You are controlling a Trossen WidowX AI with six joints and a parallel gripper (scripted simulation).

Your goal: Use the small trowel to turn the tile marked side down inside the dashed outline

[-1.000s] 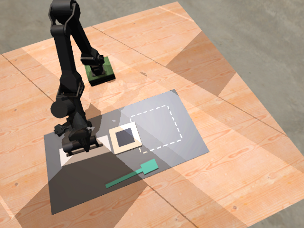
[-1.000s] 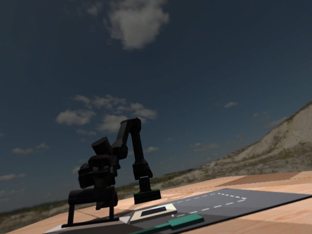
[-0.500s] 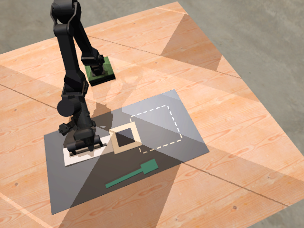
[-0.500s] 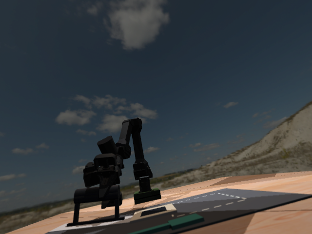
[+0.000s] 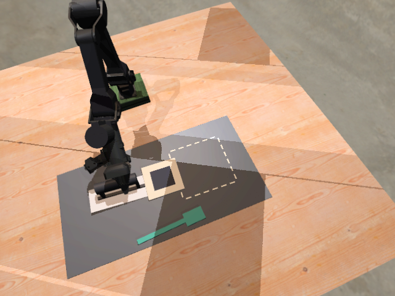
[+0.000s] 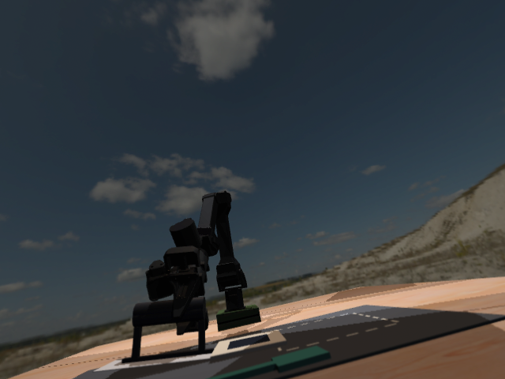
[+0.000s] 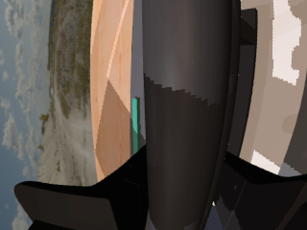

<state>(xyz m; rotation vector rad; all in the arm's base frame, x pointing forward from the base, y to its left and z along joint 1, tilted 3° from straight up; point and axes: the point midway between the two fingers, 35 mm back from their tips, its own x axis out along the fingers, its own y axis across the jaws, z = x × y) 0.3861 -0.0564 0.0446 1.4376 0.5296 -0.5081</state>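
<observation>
The grey mat is 9 cm to the left of my gripper tip, 8 cm below it and 2 cm behind it. Round my gripper tip: tile 11 cm to the left, 5 cm below, 3 cm behind; flat teal tool 12 cm to the left, 12 cm ahead, 5 cm below.
</observation>
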